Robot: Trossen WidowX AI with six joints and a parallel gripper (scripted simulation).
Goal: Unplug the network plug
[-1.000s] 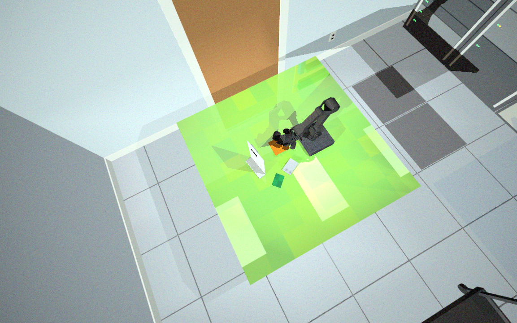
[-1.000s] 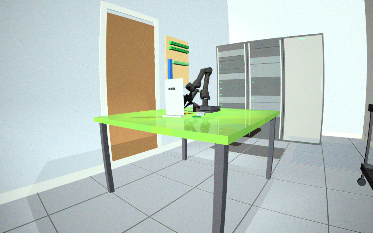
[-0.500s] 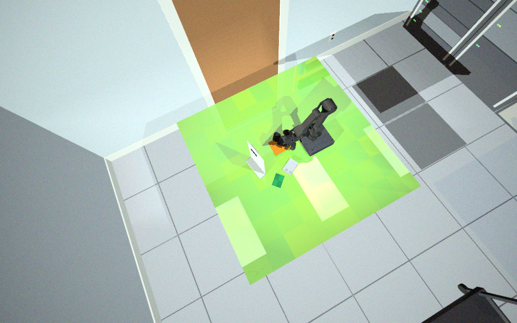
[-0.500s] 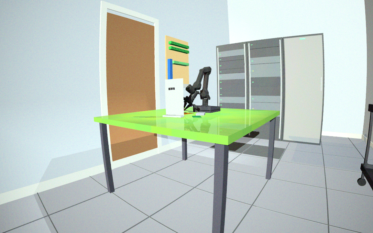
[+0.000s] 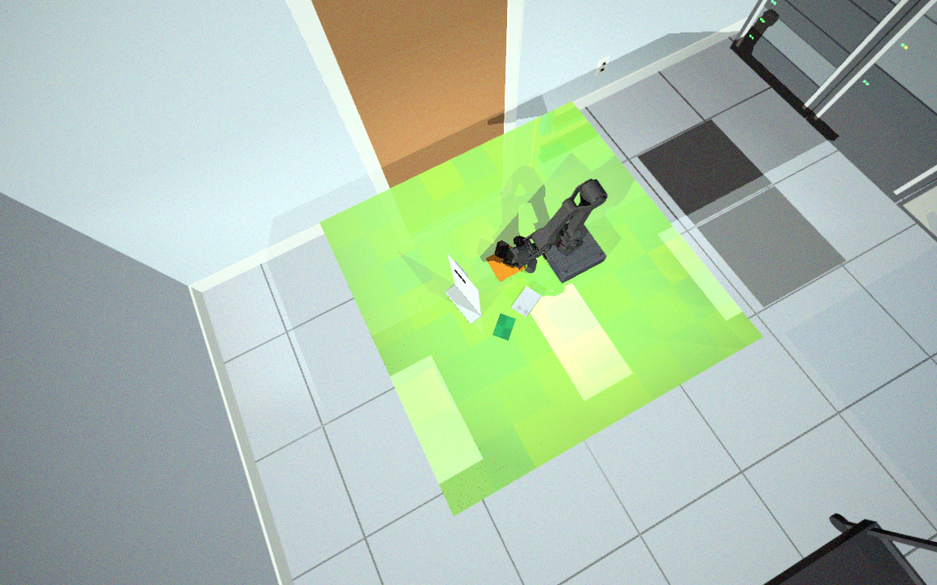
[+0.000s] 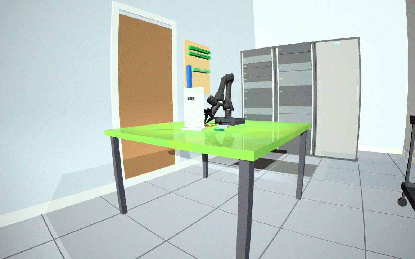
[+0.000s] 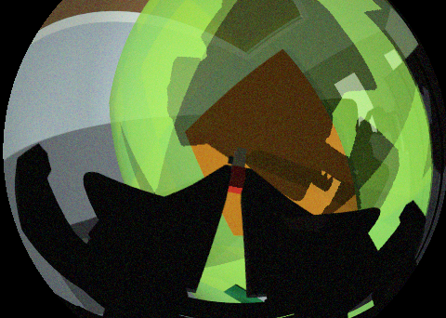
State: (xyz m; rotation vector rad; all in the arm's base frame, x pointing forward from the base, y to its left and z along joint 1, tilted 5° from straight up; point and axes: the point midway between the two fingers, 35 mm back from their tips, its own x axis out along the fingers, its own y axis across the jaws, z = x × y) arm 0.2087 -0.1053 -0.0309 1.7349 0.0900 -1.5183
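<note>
The network plug is right at my gripper tip. The rest, counted from my gripper tip: white upright panel: 22 cm ahead, 2 cm to the left, 12 cm above; then orange marked square: 2 cm below; then pale grey plate: 4 cm ahead, 18 cm to the left, 1 cm below.
</note>
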